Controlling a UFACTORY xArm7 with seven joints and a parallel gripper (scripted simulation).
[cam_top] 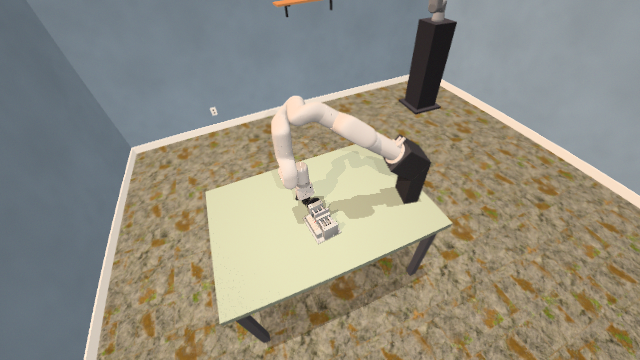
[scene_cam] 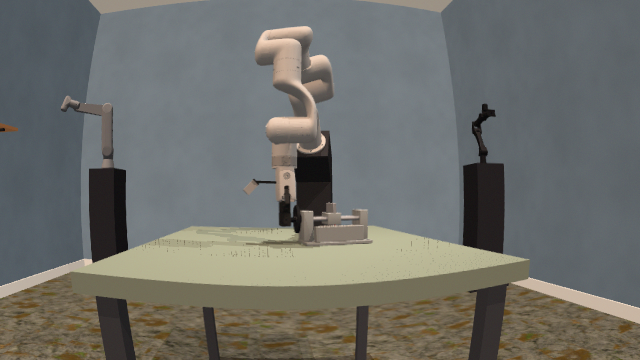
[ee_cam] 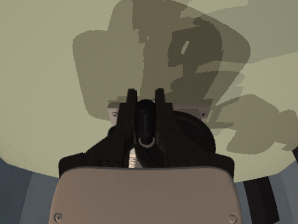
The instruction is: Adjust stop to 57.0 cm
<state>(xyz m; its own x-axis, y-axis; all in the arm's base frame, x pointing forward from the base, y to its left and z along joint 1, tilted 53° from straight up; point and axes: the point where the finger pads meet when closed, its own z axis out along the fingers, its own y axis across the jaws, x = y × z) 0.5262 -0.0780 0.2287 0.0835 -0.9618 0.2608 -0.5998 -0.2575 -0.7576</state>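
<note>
The grey stop block is 14 cm to the left of my hand, 4 cm behind it and 1 cm above it. Also, from my hand: black handwheel (2 cm to the left, 1 cm behind).
</note>
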